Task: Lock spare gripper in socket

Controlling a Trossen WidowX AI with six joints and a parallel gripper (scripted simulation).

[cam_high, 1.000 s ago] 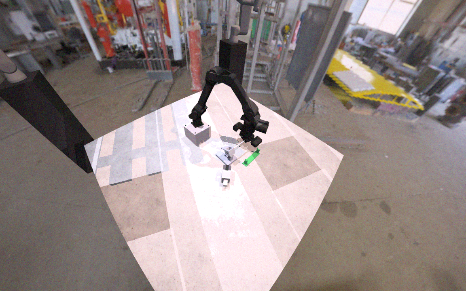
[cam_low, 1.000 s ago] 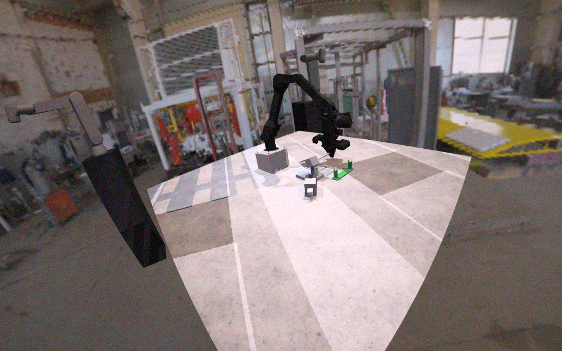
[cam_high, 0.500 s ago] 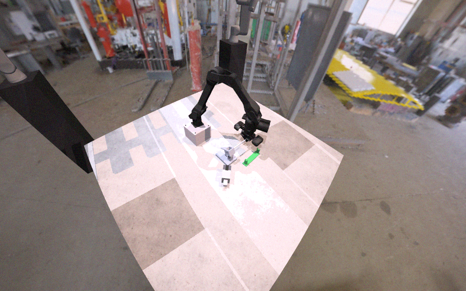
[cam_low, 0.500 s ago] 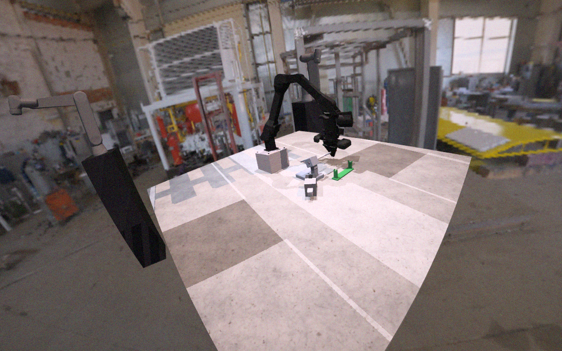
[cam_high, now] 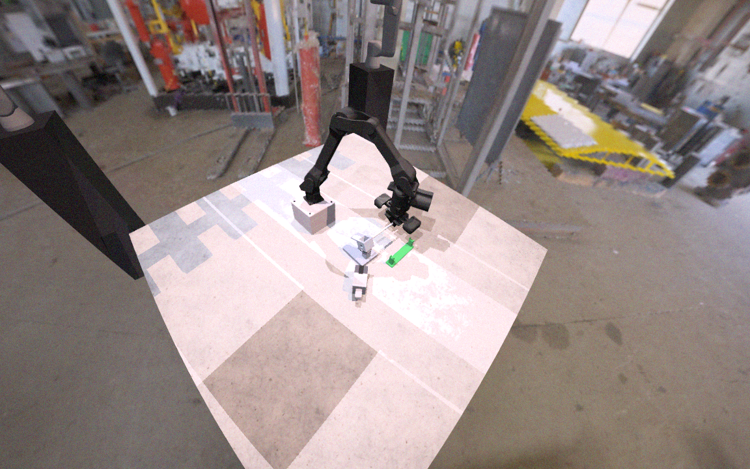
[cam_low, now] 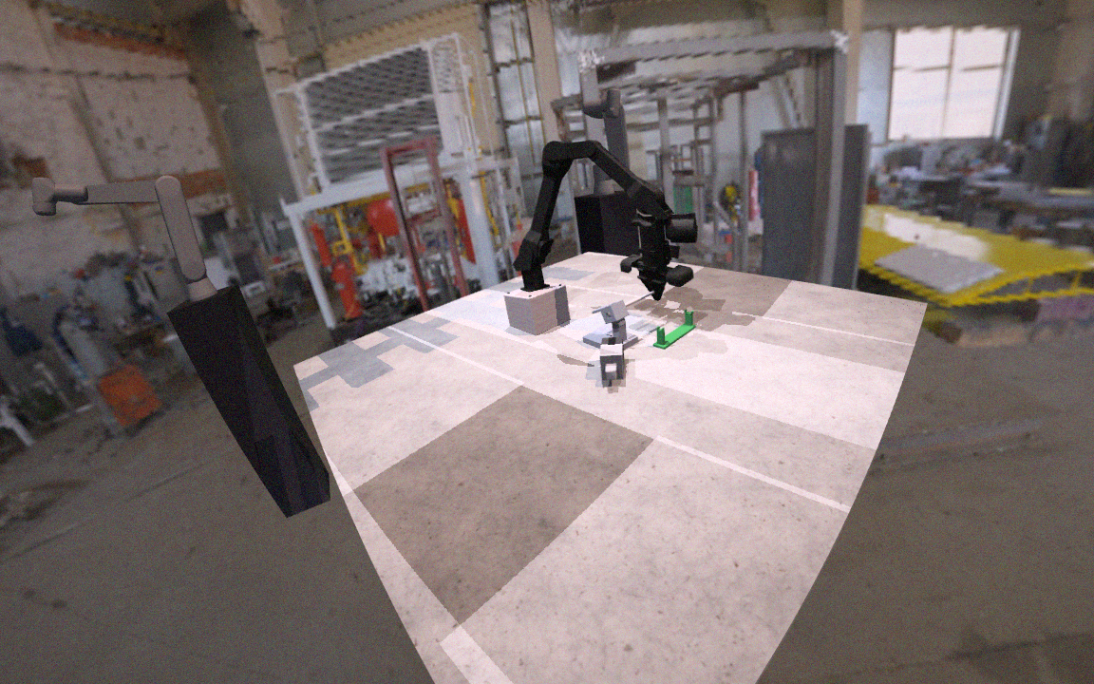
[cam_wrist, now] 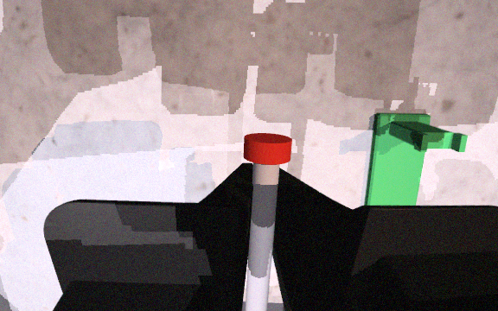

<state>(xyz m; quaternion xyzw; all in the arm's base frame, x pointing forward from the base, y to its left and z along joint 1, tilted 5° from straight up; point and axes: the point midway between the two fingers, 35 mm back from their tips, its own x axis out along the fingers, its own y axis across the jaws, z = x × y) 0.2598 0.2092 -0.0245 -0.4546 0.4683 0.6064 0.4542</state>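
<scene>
The green stand is 90 mm ahead of my gripper tip, 30 mm to the right of it and 40 mm below it. Round my gripper tip: spare gripper (120 mm ahead, 250 mm to the right, 30 mm below); then socket (10 mm ahead, 160 mm to the right, 10 mm below).
</scene>
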